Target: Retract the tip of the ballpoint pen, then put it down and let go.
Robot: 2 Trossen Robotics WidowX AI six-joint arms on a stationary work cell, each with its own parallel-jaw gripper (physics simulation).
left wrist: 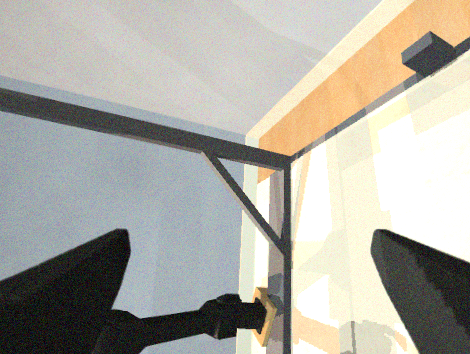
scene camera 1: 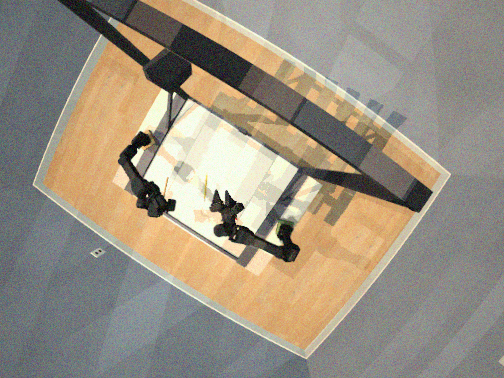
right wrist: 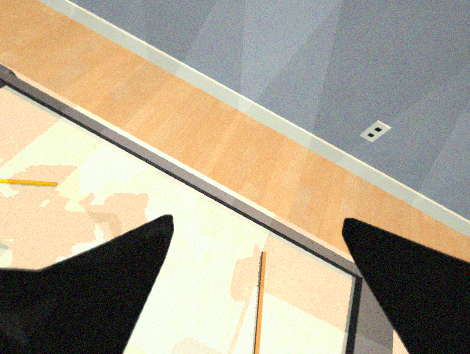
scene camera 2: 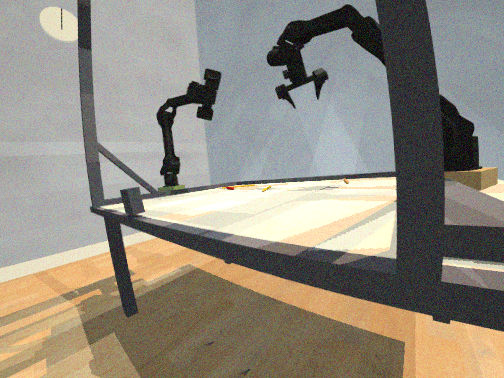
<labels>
same spot on dark rim: (scene camera 1: 161, 131) = (left wrist: 276, 271)
</labels>
